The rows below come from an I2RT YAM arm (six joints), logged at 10 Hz.
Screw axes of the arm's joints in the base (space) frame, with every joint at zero. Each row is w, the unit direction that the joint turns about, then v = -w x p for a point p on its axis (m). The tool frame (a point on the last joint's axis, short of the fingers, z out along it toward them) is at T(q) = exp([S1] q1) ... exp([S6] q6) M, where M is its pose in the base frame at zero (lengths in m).
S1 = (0, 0, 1, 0.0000, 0.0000, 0.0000)
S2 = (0, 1, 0, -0.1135, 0.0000, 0.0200)
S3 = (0, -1, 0, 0.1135, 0.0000, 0.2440)
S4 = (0, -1, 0, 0.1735, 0.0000, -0.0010)
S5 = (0, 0, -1, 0.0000, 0.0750, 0.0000)
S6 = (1, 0, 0, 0.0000, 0.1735, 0.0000)
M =
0 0 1 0.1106
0 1 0 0.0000
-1 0 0 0.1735
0 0 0 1
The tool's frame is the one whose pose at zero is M.
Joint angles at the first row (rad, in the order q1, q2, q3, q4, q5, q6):
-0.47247 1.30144 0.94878 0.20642 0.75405 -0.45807
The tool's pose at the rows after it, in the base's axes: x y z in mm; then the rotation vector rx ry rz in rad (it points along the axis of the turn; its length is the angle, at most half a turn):
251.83 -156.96 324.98 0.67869 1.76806 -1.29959
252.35 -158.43 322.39 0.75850 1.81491 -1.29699
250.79 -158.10 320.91 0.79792 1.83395 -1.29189
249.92 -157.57 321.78 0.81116 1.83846 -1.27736
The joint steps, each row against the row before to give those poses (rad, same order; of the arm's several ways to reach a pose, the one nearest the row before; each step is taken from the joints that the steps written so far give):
0.00000 -0.01043 0.00735 -0.05811 0.03079 0.05766
0.00002 0.01583 0.03742 -0.11966 0.04384 0.08300
-0.00003 0.00054 0.01184 -0.05961 0.01710 0.04527
0.00000 -0.00271 0.00782 -0.02755 -0.00321 0.02318

